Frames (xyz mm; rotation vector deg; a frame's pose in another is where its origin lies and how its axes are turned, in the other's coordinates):
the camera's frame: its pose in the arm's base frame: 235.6 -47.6 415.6 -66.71 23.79 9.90
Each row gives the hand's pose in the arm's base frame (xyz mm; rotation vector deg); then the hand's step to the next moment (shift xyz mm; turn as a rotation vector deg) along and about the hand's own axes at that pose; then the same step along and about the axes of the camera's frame.
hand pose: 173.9 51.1 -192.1 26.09 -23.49 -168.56
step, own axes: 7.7 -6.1 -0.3 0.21 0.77 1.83
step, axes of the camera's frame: -5.7 7.9 0.9 -1.36 -1.46 0.15
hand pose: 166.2 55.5 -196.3 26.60 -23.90 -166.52
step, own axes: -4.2 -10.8 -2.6 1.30 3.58 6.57
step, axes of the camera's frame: 4.1 6.7 8.9 -5.21 -5.51 -0.33
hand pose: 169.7 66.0 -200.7 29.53 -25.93 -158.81
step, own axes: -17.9 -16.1 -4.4 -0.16 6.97 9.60
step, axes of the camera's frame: 13.1 6.4 19.7 -6.01 -10.22 -0.39
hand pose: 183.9 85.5 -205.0 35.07 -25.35 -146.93
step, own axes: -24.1 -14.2 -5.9 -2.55 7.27 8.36
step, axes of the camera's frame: 14.6 5.4 24.0 -3.64 -10.74 0.81
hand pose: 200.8 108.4 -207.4 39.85 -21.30 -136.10
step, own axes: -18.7 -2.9 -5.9 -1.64 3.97 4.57
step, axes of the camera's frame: 11.5 -0.5 16.2 -1.90 -5.94 0.66
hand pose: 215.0 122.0 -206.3 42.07 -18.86 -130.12
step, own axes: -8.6 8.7 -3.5 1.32 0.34 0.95
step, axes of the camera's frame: 9.1 -8.0 4.0 -1.10 -0.38 -1.19
